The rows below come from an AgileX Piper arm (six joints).
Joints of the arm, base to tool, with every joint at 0 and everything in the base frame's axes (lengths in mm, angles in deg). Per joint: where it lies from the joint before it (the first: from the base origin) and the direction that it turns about. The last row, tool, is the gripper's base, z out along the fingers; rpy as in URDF.
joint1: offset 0 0 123 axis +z
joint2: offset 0 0 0 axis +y
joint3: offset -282.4 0 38.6 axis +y
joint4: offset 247.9 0 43.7 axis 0.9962 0 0.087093
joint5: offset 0 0 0 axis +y
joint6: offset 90.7 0 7.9 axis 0.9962 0 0.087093
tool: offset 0 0 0 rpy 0 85.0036 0
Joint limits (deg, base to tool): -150..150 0..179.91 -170..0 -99.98..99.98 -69.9..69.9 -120..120
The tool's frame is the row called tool.
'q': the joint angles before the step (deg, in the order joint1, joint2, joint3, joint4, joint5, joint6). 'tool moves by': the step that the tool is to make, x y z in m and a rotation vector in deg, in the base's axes. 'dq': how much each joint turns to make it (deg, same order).
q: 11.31, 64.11, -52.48, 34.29, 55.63, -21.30
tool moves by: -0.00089, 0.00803, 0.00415, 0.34, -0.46, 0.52
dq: 2.58, 0.12, -0.89, -0.81, -0.92, 2.21
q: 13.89, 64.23, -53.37, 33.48, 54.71, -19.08
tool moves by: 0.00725, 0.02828, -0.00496, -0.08, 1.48, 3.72
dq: 7.06, 4.19, -1.97, -0.95, -2.44, 2.88
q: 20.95, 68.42, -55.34, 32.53, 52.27, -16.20
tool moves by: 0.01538, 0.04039, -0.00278, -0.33, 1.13, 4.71
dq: 7.48, 7.36, -5.45, -0.92, -2.07, 2.43
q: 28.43, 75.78, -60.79, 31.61, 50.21, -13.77
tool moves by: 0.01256, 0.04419, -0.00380, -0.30, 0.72, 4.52
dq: 6.54, 7.70, -6.56, -0.78, -1.33, 1.96
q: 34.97, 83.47, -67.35, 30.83, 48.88, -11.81
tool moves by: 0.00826, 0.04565, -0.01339, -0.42, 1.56, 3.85
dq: 5.63, 8.04, -6.01, 0.00, -1.29, 1.48
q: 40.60, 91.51, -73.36, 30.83, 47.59, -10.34
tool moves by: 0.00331, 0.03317, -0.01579, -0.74, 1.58, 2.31
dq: 3.66, 6.09, -4.18, 0.01, -0.82, 1.21
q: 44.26, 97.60, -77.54, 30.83, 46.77, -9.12
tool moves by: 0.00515, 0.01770, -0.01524, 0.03, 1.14, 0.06
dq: 1.35, 4.00, -1.87, 0.99, -1.67, 0.23
